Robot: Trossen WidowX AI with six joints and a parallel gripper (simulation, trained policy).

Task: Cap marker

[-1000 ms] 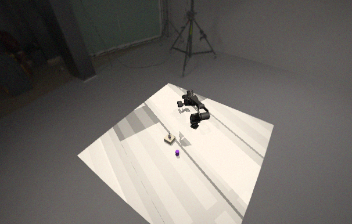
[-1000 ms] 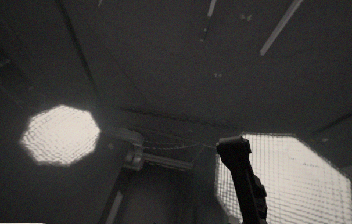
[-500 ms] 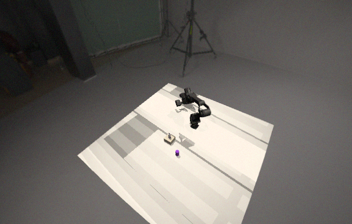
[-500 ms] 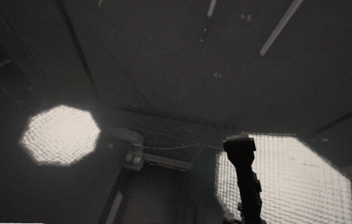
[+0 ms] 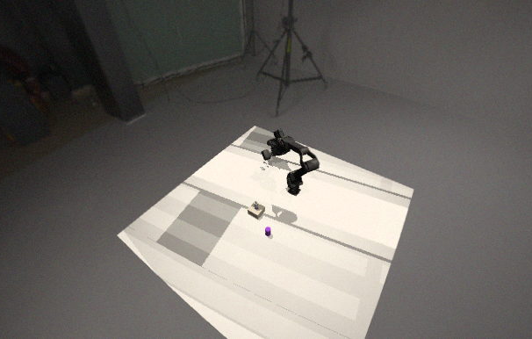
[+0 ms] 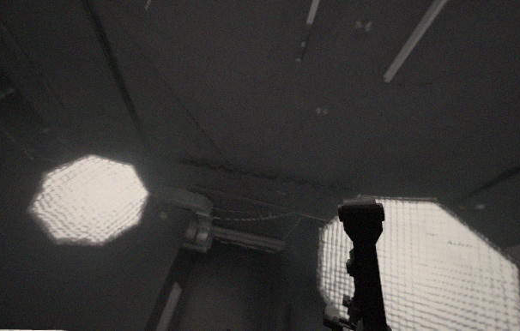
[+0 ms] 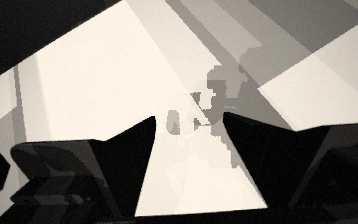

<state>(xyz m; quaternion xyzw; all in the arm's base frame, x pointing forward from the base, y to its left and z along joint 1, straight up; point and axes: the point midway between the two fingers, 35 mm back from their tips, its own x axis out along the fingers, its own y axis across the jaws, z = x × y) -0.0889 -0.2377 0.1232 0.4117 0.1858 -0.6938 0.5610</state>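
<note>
Now: the purple cap 440 mm ahead of my gripper tip, 300 mm to the left of it and 70 mm below it.
</note>
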